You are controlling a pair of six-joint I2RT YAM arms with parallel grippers.
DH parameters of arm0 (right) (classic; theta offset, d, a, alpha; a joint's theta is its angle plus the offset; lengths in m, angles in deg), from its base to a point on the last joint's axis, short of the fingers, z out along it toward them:
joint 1: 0 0.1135 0.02 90
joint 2: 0 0 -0.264 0
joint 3: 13.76 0 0.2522 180
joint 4: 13.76 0 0.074 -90
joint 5: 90 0 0 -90
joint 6: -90 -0.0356 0 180
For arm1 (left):
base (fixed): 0 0 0 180
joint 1: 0 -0.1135 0.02 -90
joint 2: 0 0 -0.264 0
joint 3: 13.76 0 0.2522 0
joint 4: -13.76 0 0.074 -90
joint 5: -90 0 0 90
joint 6: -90 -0.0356 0 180
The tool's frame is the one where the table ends.
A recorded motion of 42 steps. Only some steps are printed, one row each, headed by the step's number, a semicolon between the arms.
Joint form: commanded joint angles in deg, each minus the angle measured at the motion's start. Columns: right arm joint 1, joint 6, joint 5, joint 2, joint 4, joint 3; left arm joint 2, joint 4, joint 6, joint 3, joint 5, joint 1.
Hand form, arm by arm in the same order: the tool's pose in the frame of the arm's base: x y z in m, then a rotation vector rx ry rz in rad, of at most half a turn. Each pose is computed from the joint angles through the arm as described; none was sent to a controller.
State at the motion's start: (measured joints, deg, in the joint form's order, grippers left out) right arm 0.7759 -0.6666 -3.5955 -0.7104 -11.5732 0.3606; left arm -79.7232 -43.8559 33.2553 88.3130 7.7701 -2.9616
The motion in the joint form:
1: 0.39 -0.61 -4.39 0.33 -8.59 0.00; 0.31 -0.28 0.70 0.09 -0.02 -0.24
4: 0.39 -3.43 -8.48 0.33 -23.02 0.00; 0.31 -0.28 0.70 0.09 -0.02 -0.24
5: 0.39 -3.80 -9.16 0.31 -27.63 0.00; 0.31 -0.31 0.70 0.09 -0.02 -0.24
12: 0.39 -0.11 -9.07 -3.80 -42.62 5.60; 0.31 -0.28 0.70 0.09 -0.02 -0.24
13: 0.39 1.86 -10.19 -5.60 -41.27 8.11; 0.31 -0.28 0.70 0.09 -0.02 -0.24
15: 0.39 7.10 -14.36 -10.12 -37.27 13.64; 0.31 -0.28 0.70 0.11 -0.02 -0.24
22: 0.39 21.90 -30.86 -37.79 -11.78 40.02; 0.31 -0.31 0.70 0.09 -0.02 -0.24
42: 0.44 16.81 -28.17 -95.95 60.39 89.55; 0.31 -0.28 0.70 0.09 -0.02 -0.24
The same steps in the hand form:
1: 0.1034 0.0071 0.2128 -0.1205 1.2177 0.1221; 0.2927 0.0212 0.4076 -0.7675 2.0427 -0.1577
4: 0.0904 0.0093 0.2369 -0.1695 0.9694 0.1862; 0.2927 0.0212 0.4076 -0.7675 2.0427 -0.1577
5: 0.0851 0.0096 0.2438 -0.1825 0.8902 0.1902; 0.2927 0.0212 0.4076 -0.7676 2.0432 -0.1575
12: 0.0614 0.0091 0.2902 -0.2165 0.5966 0.0990; 0.2927 0.0212 0.4076 -0.7675 2.0427 -0.1577
13: 0.0622 0.0098 0.3006 -0.2455 0.6029 0.0730; 0.2927 0.0212 0.4076 -0.7675 2.0427 -0.1577
15: 0.0681 0.0124 0.3216 -0.3445 0.6357 0.0160; 0.2927 0.0212 0.4077 -0.7674 2.0424 -0.1578
22: 0.1493 0.0232 0.3899 -0.7335 0.9644 0.0333; 0.2927 0.0212 0.4076 -0.7676 2.0432 -0.1575
42: 0.3594 0.0264 0.3205 -0.5759 2.3593 0.5851; 0.2927 0.0212 0.4076 -0.7675 2.0427 -0.1577

